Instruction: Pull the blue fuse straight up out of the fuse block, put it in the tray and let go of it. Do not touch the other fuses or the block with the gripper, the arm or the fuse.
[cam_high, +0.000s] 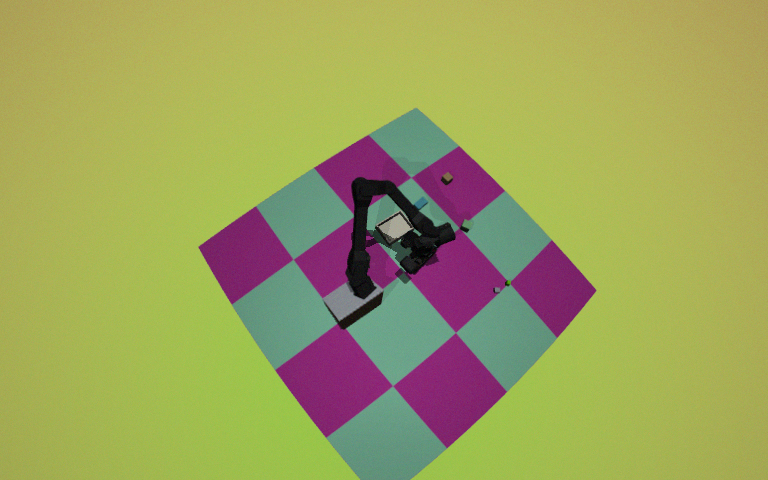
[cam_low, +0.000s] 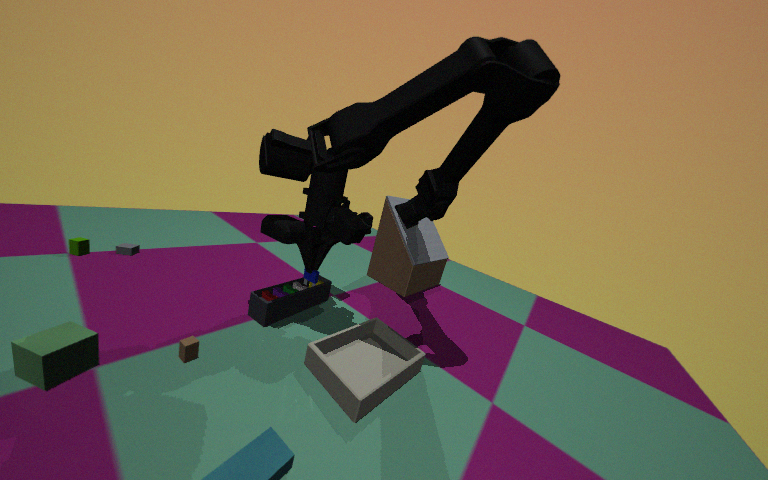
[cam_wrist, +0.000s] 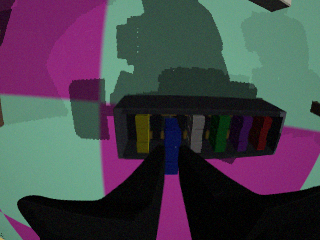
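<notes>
My gripper tip is now 170 mm to the right of the grey tray, 60 mm above it and 50 mm short of it. From my gripper tip the other things lie so: grey piece (320 mm to the right, 150 mm ahead, 50 mm below); then small tan cube (190 mm ahead, 50 mm below, 20 mm to the left); then blue fuse (10 mm below).
</notes>
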